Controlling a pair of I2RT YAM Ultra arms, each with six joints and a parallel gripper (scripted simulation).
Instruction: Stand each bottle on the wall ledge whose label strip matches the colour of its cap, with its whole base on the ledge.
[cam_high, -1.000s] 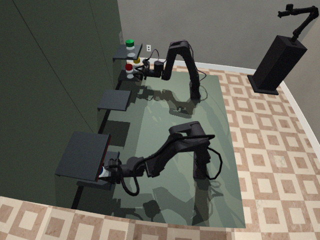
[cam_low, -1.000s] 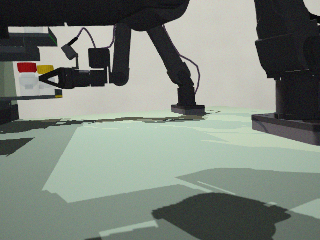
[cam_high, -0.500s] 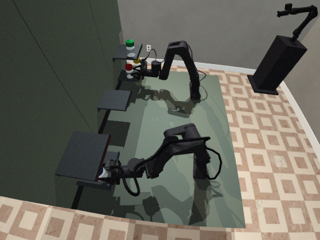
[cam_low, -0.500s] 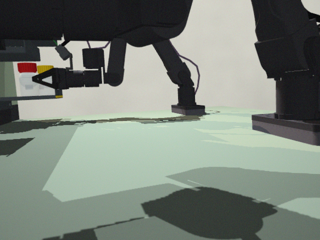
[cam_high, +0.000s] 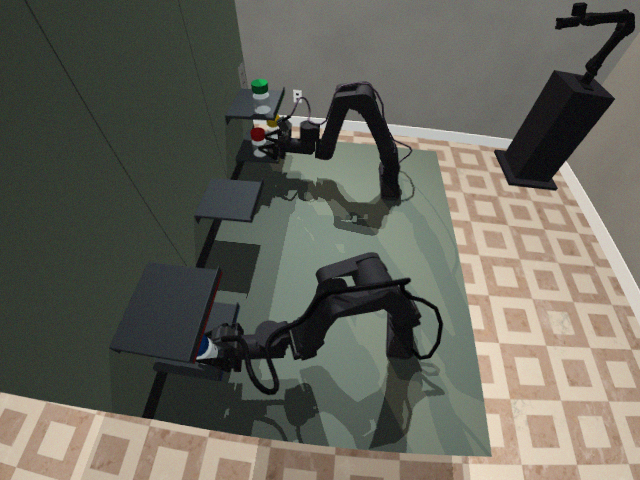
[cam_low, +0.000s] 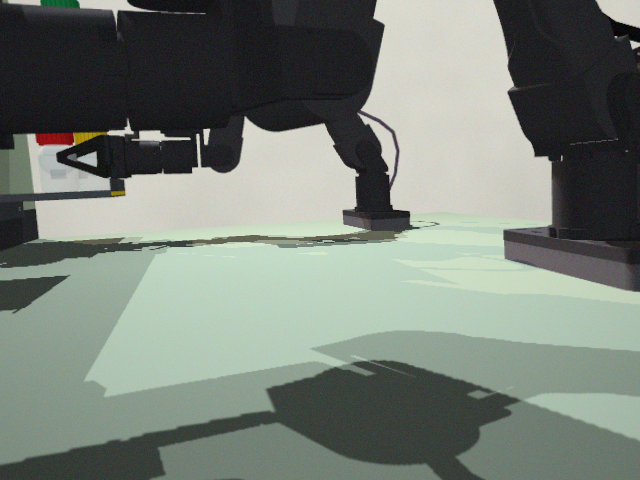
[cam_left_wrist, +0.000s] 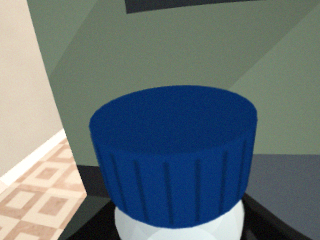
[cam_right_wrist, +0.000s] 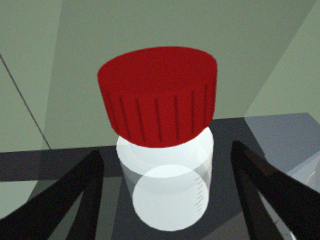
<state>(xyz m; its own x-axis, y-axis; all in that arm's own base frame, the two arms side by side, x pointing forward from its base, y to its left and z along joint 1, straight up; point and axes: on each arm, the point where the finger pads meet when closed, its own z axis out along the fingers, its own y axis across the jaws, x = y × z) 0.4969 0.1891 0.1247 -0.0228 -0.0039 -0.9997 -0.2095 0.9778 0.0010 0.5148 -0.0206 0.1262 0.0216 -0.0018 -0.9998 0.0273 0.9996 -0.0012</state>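
My left gripper is now right at the blue-capped bottle. Round my left hand: red-capped bottle: 20 mm ahead, 780 mm to the right, 10 mm below; then green-capped bottle: 10 mm behind, 780 mm to the right, 190 mm above; then yellow-capped bottle: 20 mm behind, 880 mm to the right, 10 mm below.
Right now the red-capped bottle is 1 cm below my right hand and 1 cm ahead of it. Round my right hand: blue-capped bottle 78 cm to the left, 1 cm behind; then green-capped bottle 19 cm above, 2 cm behind; then yellow-capped bottle 10 cm to the right, 3 cm behind, 1 cm below.
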